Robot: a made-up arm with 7 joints.
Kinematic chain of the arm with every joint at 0, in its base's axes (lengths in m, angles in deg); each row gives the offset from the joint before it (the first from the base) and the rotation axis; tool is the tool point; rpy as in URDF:
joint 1: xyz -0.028 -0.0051 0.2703 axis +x
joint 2: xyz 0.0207 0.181 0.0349 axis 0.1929 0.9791 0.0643
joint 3: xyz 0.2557 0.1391 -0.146 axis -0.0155 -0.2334 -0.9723
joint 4: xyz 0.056 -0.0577 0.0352 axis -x
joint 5: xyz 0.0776 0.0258 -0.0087 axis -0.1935 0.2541 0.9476
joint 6: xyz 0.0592 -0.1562 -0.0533 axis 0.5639 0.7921 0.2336
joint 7: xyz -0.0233 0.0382 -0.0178 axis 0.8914 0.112 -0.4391
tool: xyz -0.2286 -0.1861 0.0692 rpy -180 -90 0
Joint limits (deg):
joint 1: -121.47..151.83
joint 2: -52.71..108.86
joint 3: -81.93..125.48
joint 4: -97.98..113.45
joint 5: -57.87..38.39
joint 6: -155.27..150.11
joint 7: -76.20..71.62
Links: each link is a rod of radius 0.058 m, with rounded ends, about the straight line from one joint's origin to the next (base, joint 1, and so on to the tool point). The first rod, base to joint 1, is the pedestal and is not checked.
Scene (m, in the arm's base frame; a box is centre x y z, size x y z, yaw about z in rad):
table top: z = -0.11
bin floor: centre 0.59 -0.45 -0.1 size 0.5 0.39 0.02 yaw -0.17
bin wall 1: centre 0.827 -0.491 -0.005 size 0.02 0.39 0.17 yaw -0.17
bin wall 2: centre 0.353 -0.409 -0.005 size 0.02 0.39 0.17 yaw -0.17
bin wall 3: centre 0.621 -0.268 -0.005 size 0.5 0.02 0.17 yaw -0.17
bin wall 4: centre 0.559 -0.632 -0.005 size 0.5 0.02 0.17 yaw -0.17
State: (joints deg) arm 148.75 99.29 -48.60 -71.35 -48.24 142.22 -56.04
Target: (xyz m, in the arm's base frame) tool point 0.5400 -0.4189 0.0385
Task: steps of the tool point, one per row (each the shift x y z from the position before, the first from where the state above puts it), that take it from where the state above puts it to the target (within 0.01 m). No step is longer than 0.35 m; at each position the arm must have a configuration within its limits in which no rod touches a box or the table.
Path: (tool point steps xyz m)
1: -0.0109 0.1900 0.1973
2: 0.1000 0.2293 0.1489
3: 0.1994 0.2179 0.0576
4: 0.2607 0.1493 -0.0489
5: 0.2670 0.0354 -0.1374
6: 0.2150 -0.0945 -0.1804
7: 0.1170 -0.2043 -0.1659
8: -0.0027 -0.2616 -0.1013
9: -0.1145 -0.2494 -0.0099
10: 0.0013 -0.0134 -0.1049
11: -0.0013 0.0134 -0.1087

